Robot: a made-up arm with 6 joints.
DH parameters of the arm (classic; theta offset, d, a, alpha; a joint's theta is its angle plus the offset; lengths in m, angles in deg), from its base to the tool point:
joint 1: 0 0.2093 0 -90
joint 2: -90 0 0.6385 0
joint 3: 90 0.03 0 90
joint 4: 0 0.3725 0 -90
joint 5: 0 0 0 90
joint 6: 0 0.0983 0 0
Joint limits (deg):
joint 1: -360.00..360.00
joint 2: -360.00..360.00
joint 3: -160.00..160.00
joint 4: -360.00..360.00
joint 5: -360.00..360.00
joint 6: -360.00..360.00
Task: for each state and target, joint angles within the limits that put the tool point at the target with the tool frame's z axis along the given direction. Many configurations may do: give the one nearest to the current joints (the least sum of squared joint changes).
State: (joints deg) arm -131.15 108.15 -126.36 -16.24 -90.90 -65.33
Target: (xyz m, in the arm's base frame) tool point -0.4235 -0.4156 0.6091 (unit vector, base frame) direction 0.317 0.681 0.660
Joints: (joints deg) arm -135.89 93.30 -89.47 19.83 -52.29 -65.33
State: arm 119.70 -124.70 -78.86 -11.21 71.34 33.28
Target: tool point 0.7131 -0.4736 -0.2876 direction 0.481 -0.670 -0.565
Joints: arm 150.72 -99.03 -57.30 37.35 35.15 33.28
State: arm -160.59 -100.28 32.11 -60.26 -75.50 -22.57
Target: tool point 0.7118 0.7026 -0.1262 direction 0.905 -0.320 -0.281
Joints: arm -128.53 -109.39 4.48 -78.12 -67.97 -22.57
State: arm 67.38 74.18 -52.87 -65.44 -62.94 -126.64
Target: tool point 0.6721 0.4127 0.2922 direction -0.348 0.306 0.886
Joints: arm 26.30 117.31 -78.12 -31.60 -54.88 -126.64
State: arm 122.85 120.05 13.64 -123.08 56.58 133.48
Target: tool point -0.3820 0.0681 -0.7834 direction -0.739 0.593 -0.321
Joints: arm 172.62 159.71 6.83 -145.30 59.98 133.48
